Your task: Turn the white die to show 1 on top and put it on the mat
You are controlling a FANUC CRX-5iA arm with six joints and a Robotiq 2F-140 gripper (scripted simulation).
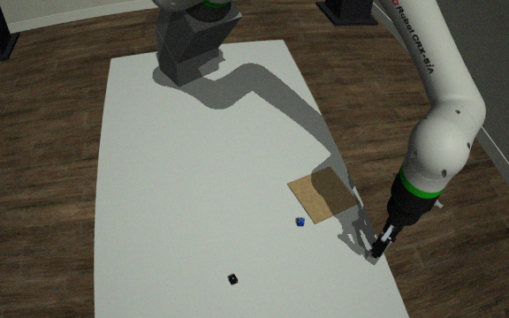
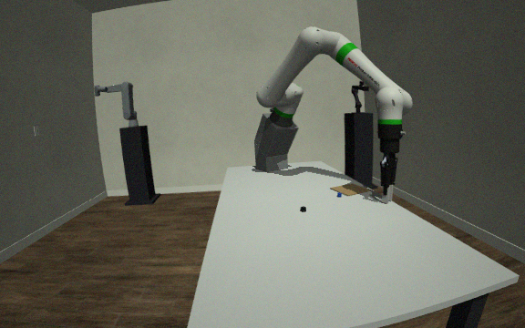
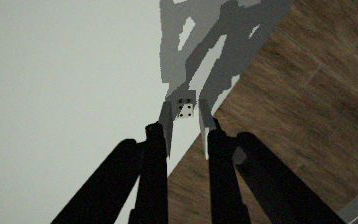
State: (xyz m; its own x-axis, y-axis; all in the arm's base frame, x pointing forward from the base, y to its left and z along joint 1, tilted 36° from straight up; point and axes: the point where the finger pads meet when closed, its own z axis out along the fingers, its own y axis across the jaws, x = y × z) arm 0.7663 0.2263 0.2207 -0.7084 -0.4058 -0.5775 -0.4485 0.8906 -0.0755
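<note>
Now: hand 3 cm above the white die. Round my hand: blue die: 14 cm behind, 15 cm to the right, 3 cm below; then black die: 3 cm behind, 34 cm to the right, 3 cm below; then brown mat: 21 cm behind, 6 cm to the right, 3 cm below.
</note>
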